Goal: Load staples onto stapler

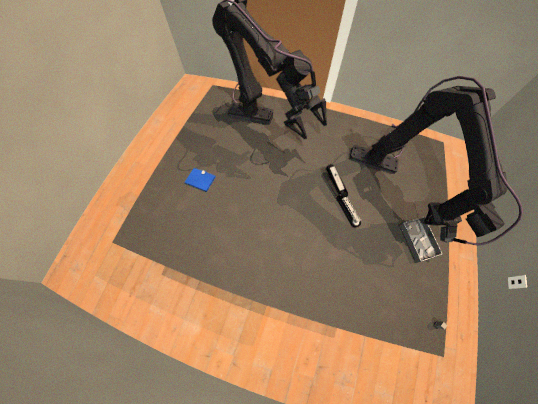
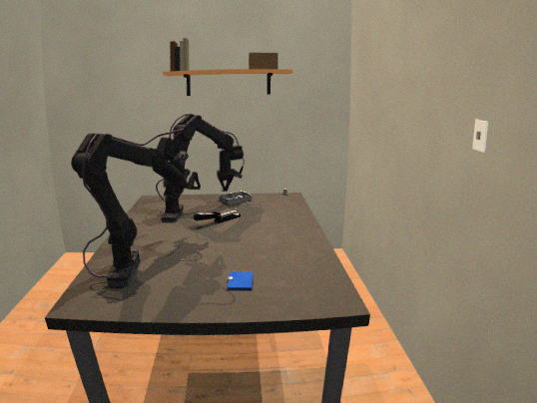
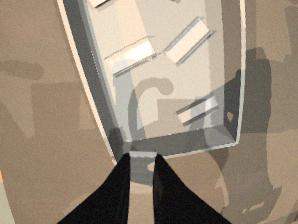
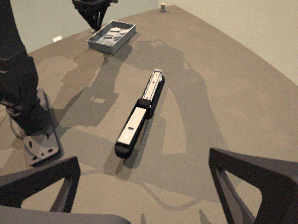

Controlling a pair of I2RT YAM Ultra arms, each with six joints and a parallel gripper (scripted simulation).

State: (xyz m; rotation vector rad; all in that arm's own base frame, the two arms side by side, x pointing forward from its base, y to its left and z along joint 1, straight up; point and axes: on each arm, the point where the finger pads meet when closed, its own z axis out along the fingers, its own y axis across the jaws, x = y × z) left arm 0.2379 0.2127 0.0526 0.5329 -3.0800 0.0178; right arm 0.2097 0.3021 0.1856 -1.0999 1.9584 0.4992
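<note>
Right now the stapler is 10 mm ahead of my left hand, 310 mm to the right of it and 40 mm below it. From my left hand the other things lie so: staple strip (right at my left hand); blue pad (180 mm ahead, 830 mm to the right, 60 mm below); grey tray (50 mm ahead, 10 mm to the left, 50 mm below).
</note>
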